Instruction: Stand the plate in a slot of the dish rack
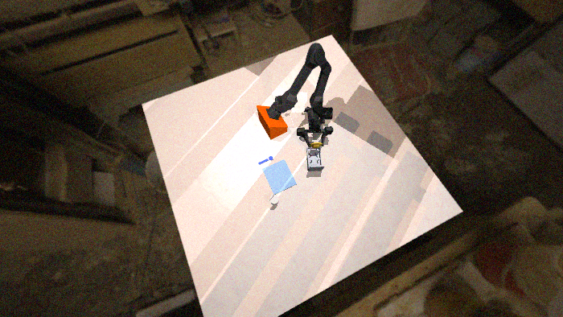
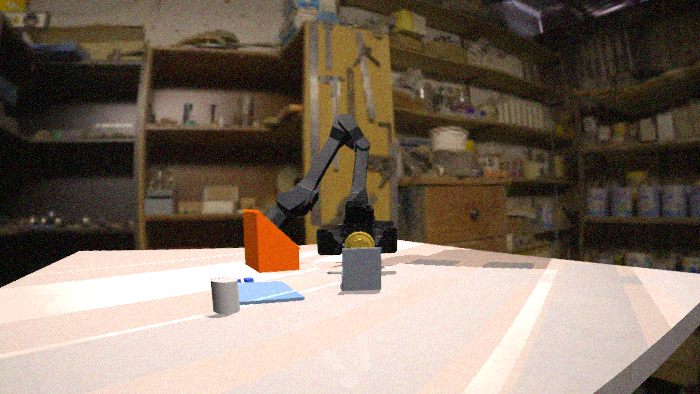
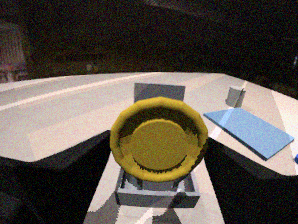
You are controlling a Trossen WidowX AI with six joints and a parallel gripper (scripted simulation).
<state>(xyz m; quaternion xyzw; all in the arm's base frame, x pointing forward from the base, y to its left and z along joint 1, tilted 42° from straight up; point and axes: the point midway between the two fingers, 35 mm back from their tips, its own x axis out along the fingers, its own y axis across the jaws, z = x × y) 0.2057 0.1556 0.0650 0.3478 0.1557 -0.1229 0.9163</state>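
Right now my gripper tip is 4 cm short of the dish rack, 4 cm above it and 2 cm to the left of it. Also, from my gripper tip: yellow plate (1 cm behind); then light blue mat (23 cm to the right, 6 cm below, 6 cm ahead).
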